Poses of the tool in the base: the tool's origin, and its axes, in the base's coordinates. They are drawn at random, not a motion.
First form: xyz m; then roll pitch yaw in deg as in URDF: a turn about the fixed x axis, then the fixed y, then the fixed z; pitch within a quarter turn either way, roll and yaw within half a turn.
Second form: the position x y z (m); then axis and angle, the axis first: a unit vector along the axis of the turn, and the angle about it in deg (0 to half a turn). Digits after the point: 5 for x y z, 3 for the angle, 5 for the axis.
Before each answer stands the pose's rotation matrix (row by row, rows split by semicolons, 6 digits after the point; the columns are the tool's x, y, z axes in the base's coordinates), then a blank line. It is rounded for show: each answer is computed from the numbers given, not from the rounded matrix.
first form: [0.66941 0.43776 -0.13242 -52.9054 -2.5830 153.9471]
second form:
-0.897476 -0.297191 -0.325905; 0.438755 -0.526060 -0.728530; 0.045067 -0.796830 0.602520

[0.66941 0.43776 -0.13242 -0.08259 -0.44858 0.88992 155.576]
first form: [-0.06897 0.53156 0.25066 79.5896 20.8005 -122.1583]
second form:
-0.497569 -0.032927 -0.866799; -0.791403 -0.391863 0.469175; -0.355115 0.919434 0.168920

[-0.06897 0.53156 0.25066 0.44155 -0.50179 -0.74380 149.345]
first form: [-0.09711 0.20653 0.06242 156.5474 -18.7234 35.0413]
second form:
0.775410 0.422137 0.469616; 0.543781 -0.824455 -0.156768; 0.321000 0.376928 -0.868841

[-0.09711 0.20653 0.06242 0.94093 0.26202 0.21446 163.525]
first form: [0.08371 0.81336 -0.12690 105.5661 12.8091 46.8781]
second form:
0.666542 0.341856 0.662462; 0.711737 -0.027545 -0.701906; -0.221703 0.939348 -0.261672

[0.08371 0.81336 -0.12690 0.86355 0.46520 0.19461 108.140]
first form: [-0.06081 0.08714 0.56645 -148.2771 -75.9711 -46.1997]
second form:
0.167784 -0.260843 0.950689; -0.174962 -0.956930 -0.231677; 0.970174 -0.127463 -0.206195

[-0.06081 0.08714 0.56645 0.76381 -0.14281 0.62944 176.088]
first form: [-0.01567 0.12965 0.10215 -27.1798 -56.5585 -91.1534]
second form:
-0.011093 0.881725 0.471634; -0.550974 -0.398993 0.732962; 0.834449 -0.251727 0.490233

[-0.01567 0.12965 0.10215 -0.55447 -0.20430 -0.80674 117.382]
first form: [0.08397 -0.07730 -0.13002 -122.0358 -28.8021 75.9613]
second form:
0.212568 0.613679 -0.760404; 0.850116 0.267544 0.453566; 0.481786 -0.742845 -0.464827

[0.08397 -0.07730 -0.13002 -0.68728 -0.71358 0.13582 119.496]
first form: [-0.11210 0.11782 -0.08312 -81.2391 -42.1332 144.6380]
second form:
-0.604773 -0.628857 -0.488660; 0.429187 0.259510 -0.865132; 0.670856 -0.732935 0.112952

[-0.11210 0.11782 -0.08312 0.08392 -0.73608 0.67167 128.036]
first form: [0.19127 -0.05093 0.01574 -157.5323 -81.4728 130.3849]
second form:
-0.096073 0.459018 -0.883217; 0.112945 0.886618 0.448500; 0.988946 -0.056667 -0.137024

[0.19127 -0.05093 0.01574 -0.25646 -0.95045 -0.17569 99.976]
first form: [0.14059 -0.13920 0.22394 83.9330 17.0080 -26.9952]
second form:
0.852074 0.307150 -0.423827; -0.434063 -0.037853 -0.900087; -0.292505 0.950908 0.101069

[0.14059 -0.13920 0.22394 0.92633 -0.06572 -0.37094 92.428]
